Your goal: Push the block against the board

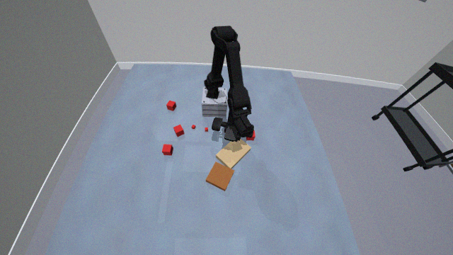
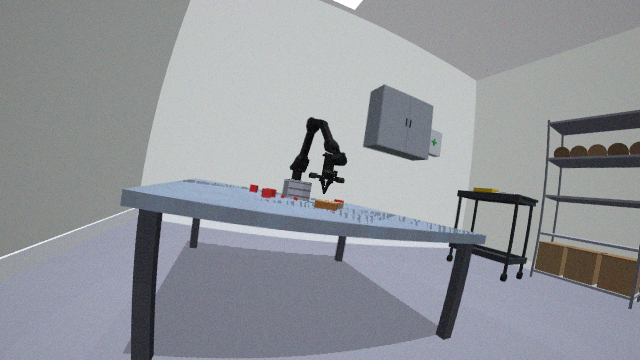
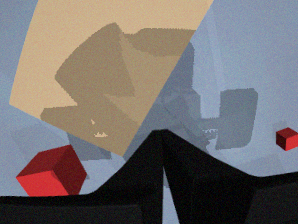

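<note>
My gripper tip is 60 mm short of the tan board, 50 mm above it and 30 mm to the right of it. Also, from my gripper tip: orange-brown square block 190 mm ahead, 50 mm below, 20 mm to the right.
</note>
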